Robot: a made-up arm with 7 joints. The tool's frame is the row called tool.
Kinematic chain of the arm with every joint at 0, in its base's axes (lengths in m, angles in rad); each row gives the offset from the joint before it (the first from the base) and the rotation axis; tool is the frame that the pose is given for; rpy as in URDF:
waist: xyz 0 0 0 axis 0.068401 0.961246 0.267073
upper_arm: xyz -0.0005 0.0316 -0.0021 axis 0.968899 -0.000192 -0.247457
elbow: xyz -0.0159 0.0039 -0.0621 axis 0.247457 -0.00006 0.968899
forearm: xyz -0.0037 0 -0.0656 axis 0.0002 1 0.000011
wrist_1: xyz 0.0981 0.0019 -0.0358 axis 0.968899 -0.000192 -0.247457
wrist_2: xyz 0.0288 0 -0.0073 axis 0.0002 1 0.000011
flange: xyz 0.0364 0 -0.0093 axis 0.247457 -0.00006 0.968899
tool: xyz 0 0 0 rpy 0 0.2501 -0.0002
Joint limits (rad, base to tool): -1.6..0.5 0..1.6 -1.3..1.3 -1.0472..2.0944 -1.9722..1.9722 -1.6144..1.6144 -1.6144..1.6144
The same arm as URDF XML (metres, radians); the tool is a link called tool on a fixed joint. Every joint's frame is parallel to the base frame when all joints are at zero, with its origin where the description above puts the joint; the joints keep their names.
<robot name="arm">
<joint name="waist" type="revolute"><parent link="base"/><child link="link1"/><origin xyz="0.0000 0.0000 0.0000"/><axis xyz="0.068403 0.961235 0.26711"/><limit lower="-1.6000" upper="0.5000"/></joint>
<joint name="upper_arm" type="revolute"><parent link="link1"/><child link="link2"/><origin xyz="-0.0005 0.0316 -0.0021"/><axis xyz="0.968889 -0.0002 -0.247497"/><limit lower="0.0000" upper="1.6000"/></joint>
<joint name="elbow" type="revolute"><parent link="link2"/><child link="link3"/><origin xyz="-0.0159 0.0039 -0.0621"/><axis xyz="0.247497 -0.0001 0.968889"/><limit lower="-1.3000" upper="1.3000"/></joint>
<joint name="forearm" type="revolute"><parent link="link3"/><child link="link4"/><origin xyz="-0.0037 0.0000 -0.0656"/><axis xyz="0.0002 1 0"/><limit lower="-1.0472" upper="2.0944"/></joint>
<joint name="wrist_1" type="revolute"><parent link="link4"/><child link="link5"/><origin xyz="0.0981 0.0019 -0.0358"/><axis xyz="0.968889 -0.0002 -0.247497"/><limit lower="-1.9722" upper="1.9722"/></joint>
<joint name="wrist_2" type="revolute"><parent link="link5"/><child link="link6"/><origin xyz="0.0288 0.0000 -0.0073"/><axis xyz="0.0002 1 0"/><limit lower="-1.6144" upper="1.6144"/></joint>
<joint name="flange" type="revolute"><parent link="link6"/><child link="link7"/><origin xyz="0.0364 0.0000 -0.0093"/><axis xyz="0.247497 -0.0001 0.968889"/><limit lower="-1.6144" upper="1.6144"/></joint>
<joint name="tool_fixed" type="fixed"><parent link="link7"/><child link="tool"/><origin xyz="0.0000 0.0000 0.0000" rpy="0.0000 0.2501 -0.0002"/></joint>
<link name="base"/>
<link name="link1"/>
<link name="link2"/>
<link name="link3"/>
<link name="link4"/>
<link name="link5"/>
<link name="link6"/>
<link name="link7"/>
<link name="tool"/>
</robot>

